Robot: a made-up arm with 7 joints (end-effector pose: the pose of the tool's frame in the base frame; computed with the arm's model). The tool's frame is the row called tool. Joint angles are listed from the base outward.
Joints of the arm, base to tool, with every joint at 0 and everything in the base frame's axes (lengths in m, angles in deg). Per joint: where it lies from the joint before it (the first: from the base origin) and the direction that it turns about. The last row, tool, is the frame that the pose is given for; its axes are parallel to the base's.
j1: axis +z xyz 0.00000 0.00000 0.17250
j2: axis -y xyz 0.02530 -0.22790 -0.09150
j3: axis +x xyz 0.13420 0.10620 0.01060
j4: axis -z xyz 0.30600 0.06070 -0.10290
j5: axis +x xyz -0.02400 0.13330 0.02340
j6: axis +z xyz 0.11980 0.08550 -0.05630
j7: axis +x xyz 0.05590 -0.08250 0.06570
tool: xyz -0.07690 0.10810 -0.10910
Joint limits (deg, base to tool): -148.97..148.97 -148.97..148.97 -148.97..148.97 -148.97..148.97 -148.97..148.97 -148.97..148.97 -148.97..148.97
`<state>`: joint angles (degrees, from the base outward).
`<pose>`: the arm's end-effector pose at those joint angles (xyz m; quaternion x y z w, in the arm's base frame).
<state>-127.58 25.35 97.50 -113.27 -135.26 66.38 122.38</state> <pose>-0.0156 -0.1665 0.2877 -0.3182 -0.3622 -0.4207 0.7685</pose>
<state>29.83 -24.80 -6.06 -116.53 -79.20 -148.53 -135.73</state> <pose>0.2004 -0.1134 -0.3506 -0.6684 -0.0413 -0.2068 0.7133</pose>
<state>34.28 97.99 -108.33 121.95 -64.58 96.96 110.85</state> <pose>-0.1574 -0.2672 0.6743 0.6695 -0.6763 -0.0348 0.3052</pose>
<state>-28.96 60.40 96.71 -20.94 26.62 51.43 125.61</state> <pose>-0.0040 -0.2525 0.6331 -0.3476 -0.2408 -0.8913 0.1638</pose>
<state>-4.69 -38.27 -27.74 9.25 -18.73 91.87 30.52</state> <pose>0.2874 0.0045 -0.3952 0.1122 0.6429 0.4843 0.5827</pose>
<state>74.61 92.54 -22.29 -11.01 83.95 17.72 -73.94</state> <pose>-0.0460 0.2902 0.6062 0.3413 -0.7287 0.3890 0.4484</pose>
